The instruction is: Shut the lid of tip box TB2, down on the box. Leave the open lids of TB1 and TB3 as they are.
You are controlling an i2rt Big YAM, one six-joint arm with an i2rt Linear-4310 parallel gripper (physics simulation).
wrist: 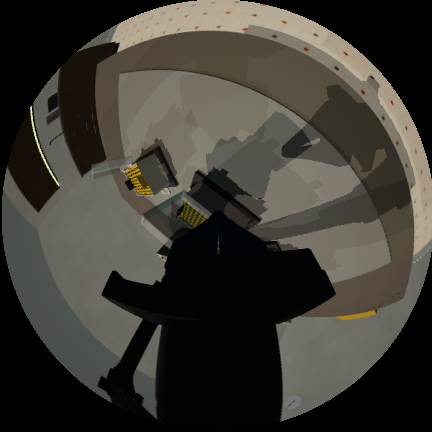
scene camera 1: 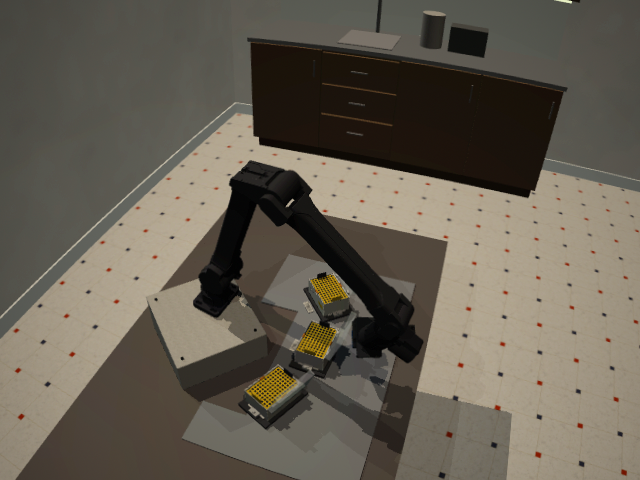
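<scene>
Three tip boxes with yellow racks stand in a row; their labels are not readable. The middle box, taken as TB2, has a clear open lid; its exact tilt is hard to tell. The far box has its clear lid open. The near box has its clear lid open; my gripper mostly hides this box in the wrist view. My gripper is shut and empty, beside the middle box on its right in the scene view. Its fingertips are hidden there; contact with the lid cannot be told.
The boxes stand on a grey sheet over a brown surface. My arm reaches from its pale base block above the far box. A cabinet stands at the back. A yellow object lies at the right edge of the wrist view.
</scene>
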